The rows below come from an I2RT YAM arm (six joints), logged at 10 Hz.
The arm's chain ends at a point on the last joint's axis. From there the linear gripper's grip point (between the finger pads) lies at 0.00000 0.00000 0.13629 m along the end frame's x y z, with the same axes.
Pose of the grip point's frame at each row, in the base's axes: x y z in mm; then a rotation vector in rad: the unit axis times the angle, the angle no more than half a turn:
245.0 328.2 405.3 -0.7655 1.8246 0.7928
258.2 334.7 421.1 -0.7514 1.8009 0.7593
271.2 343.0 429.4 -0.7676 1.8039 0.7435
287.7 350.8 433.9 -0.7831 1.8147 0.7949
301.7 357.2 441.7 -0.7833 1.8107 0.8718
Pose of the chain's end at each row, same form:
174.1 220.3 448.9 -0.7655 1.8246 0.7928
183.3 228.6 462.3 -0.7514 1.8009 0.7593
196.4 237.4 472.1 -0.7676 1.8039 0.7435
217.9 242.0 477.2 -0.7831 1.8147 0.7949
237.5 244.1 482.5 -0.7833 1.8107 0.8718

